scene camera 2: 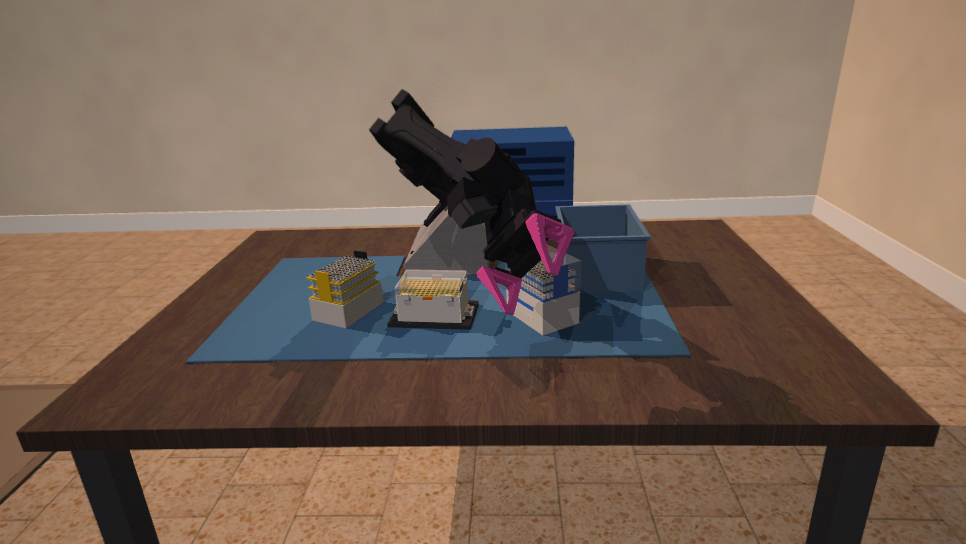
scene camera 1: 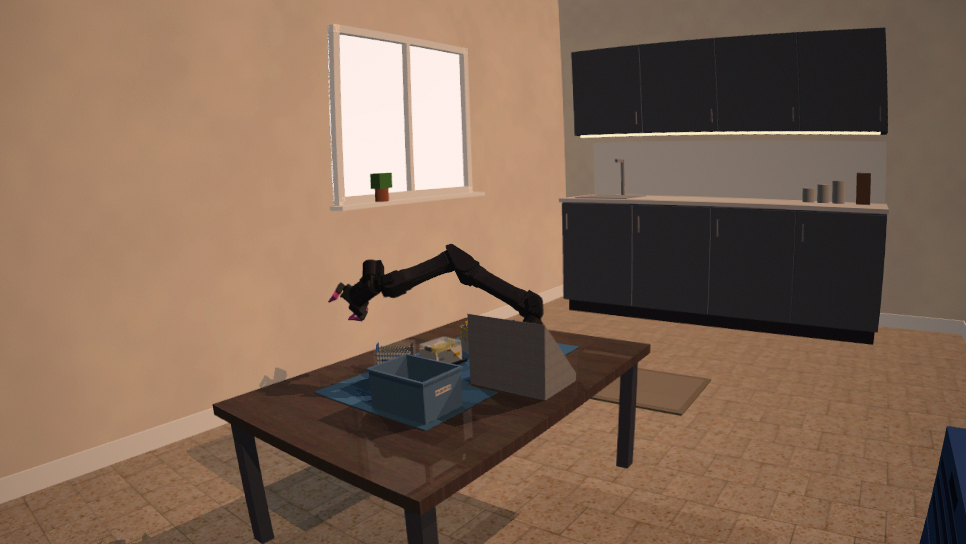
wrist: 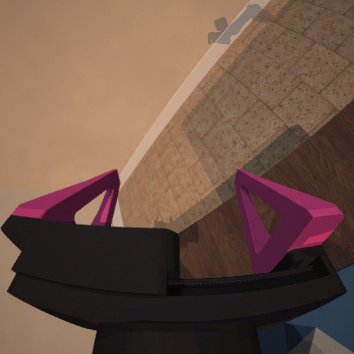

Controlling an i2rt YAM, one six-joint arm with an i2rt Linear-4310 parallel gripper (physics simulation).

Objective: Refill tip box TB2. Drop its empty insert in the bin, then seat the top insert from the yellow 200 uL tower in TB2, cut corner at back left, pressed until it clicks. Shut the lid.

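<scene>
The tip box (scene camera 2: 429,308) (scene camera 1: 442,350), white with a black base, stands mid-mat. A yellow insert grid (scene camera 2: 430,288) shows in its top; a clear lid (scene camera 2: 436,273) shows at its upper back, its exact angle unclear. No TB2 label is legible. The yellow tower (scene camera 2: 343,281) (scene camera 1: 464,329), stacked inserts on a pale base, stands left of the box in scene camera 2. The blue-grey bin (scene camera 2: 608,262) (scene camera 1: 397,393) stands at the right. My gripper (scene camera 1: 341,309) (scene camera 2: 532,292) (wrist: 176,175) is open and empty, high above the table and tilted, in front of the blue tower in scene camera 2.
The blue tower (scene camera 2: 564,287) (scene camera 1: 394,352) stands between tip box and bin, partly hidden by my gripper. A grey wedge-shaped panel (scene camera 1: 506,354) (scene camera 2: 454,244) stands behind the tip box in scene camera 2. The blue mat (scene camera 2: 236,341) lies on the wooden table (scene camera 2: 473,398).
</scene>
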